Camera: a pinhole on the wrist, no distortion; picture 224 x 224 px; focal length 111.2 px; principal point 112.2 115.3 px. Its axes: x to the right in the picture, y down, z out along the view. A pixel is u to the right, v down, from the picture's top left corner.
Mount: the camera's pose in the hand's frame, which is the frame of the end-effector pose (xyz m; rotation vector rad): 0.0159 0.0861 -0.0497 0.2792 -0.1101 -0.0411
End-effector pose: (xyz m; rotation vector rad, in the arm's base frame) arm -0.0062 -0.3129 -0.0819 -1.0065 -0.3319 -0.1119
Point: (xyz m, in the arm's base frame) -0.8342 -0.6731 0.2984
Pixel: outside the picture
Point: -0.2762 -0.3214 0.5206
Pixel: 112.4 14.6
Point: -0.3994 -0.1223 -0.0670
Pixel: 9.3 111.1
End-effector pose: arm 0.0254 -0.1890 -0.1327 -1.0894 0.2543 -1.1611
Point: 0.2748 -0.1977 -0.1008
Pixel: 187.8 175.6
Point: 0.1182 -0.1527 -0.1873
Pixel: 95.7 161.3
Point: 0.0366 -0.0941 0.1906
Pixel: 134.4 36.1
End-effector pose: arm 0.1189 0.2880 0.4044 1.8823 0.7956 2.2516
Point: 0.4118 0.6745 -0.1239
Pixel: 50.8 28.0
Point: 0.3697 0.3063 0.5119
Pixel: 135.5 151.8
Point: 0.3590 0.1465 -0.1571
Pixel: outside the picture
